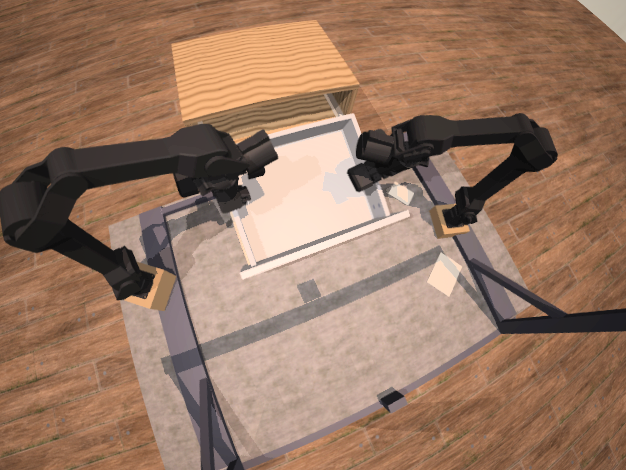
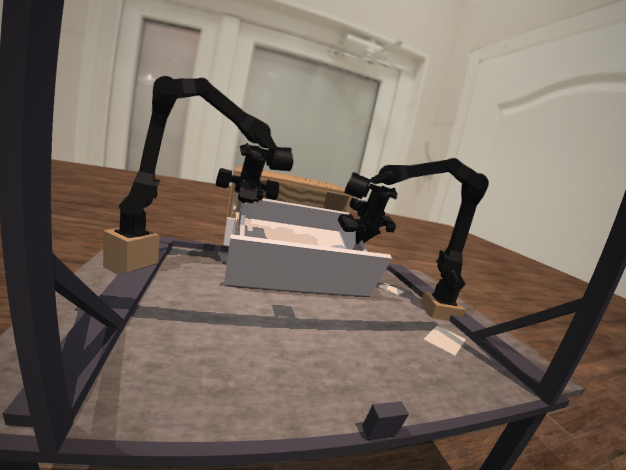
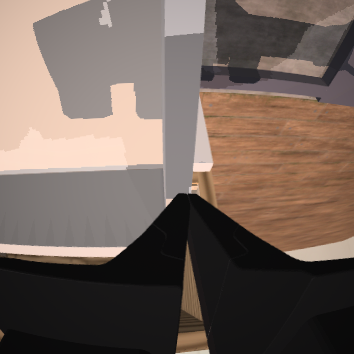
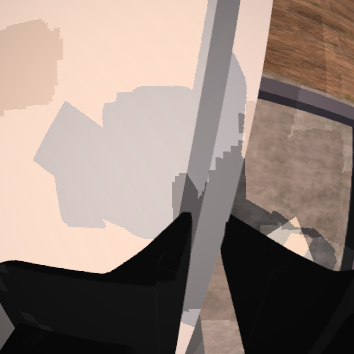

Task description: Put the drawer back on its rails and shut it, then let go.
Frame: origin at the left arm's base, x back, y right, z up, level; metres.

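Where they show: left gripper, fingertip midpoint: (image 2: 243,202) (image 3: 185,202); right gripper, fingertip midpoint: (image 1: 370,171) (image 2: 358,243) (image 4: 204,220); left arm's base, link origin: (image 1: 139,283) (image 2: 131,232); right arm's base, link origin: (image 1: 452,218) (image 2: 444,300).
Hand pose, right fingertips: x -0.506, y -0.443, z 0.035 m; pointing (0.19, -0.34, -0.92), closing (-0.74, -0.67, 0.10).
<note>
Things, the pixels of their centre, and the offset from my right fingertips. "spot": a spot on its surface instead. Level surfaces: height alone.
- white drawer, surface spot: (image 1: 325,244) spot: dx +0.082, dy +0.244, dz +0.016 m
- wooden cabinet, body centre: (image 1: 264,117) (image 2: 280,228) dx +0.367, dy -0.178, dz -0.077 m
- grey table, surface height: dz -0.136 m
- small dark block, body centre: (image 2: 385,420) (image 1: 393,401) dx -0.191, dy +0.580, dz -0.105 m
The white drawer (image 1: 325,244) (image 2: 302,270) is open-topped with a pale bottom. Its front is on the table and its back end is at the mouth of the wooden cabinet (image 1: 255,65) (image 2: 302,186), slightly askew. I cannot tell whether it sits on the rails. My left gripper (image 1: 233,200) (image 2: 250,193) (image 3: 185,202) is shut and empty, just above the back end of the drawer's side wall (image 3: 182,105). My right gripper (image 1: 363,179) (image 2: 367,233) (image 4: 204,220) is shut on the drawer's other side wall (image 4: 214,140).
The grey table (image 1: 339,364) (image 2: 264,373) has a dark frame along its edges. A small dark block (image 1: 391,399) (image 2: 385,420) sits at the table's front edge. The arm bases stand on wooden blocks (image 1: 157,291) (image 1: 442,228) at the table's sides.
</note>
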